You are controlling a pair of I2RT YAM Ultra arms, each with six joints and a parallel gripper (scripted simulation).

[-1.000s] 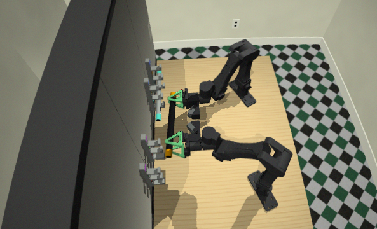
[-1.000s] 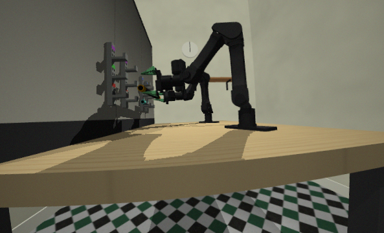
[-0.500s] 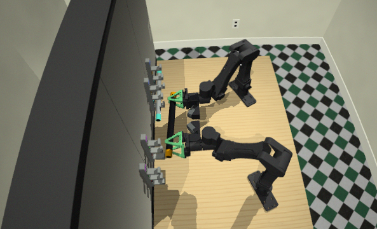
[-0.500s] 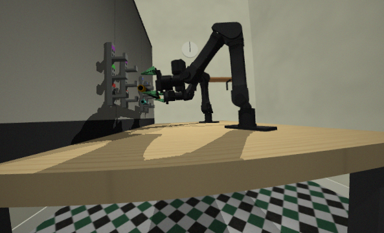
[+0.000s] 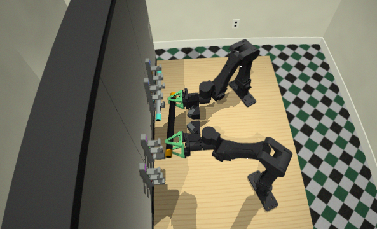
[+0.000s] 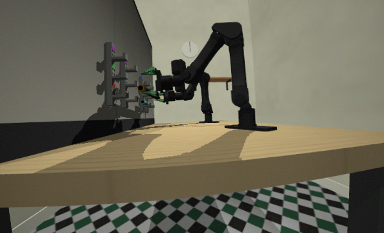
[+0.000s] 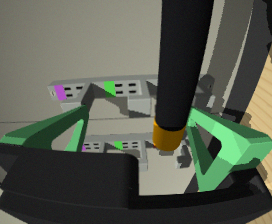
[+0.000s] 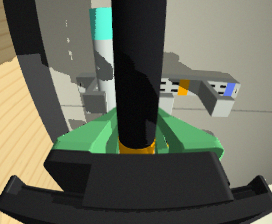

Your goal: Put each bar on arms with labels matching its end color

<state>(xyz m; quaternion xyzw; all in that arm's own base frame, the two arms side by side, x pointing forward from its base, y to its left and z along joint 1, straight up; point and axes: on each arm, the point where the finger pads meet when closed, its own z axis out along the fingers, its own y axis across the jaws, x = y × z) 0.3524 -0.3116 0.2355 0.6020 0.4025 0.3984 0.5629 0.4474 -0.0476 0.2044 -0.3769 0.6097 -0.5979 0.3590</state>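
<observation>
Right now the pale bar is 70 mm to the right of my right hand, 60 mm ahead of it and 40 mm below it. The rest, counted from my right hand: black bar: 130 mm to the left.
My left hand is 13 cm to the left of the black bar, 3 cm above it and 1 cm past it. Round my left hand: pale bar: 33 cm to the right, 7 cm below, 5 cm ahead.
</observation>
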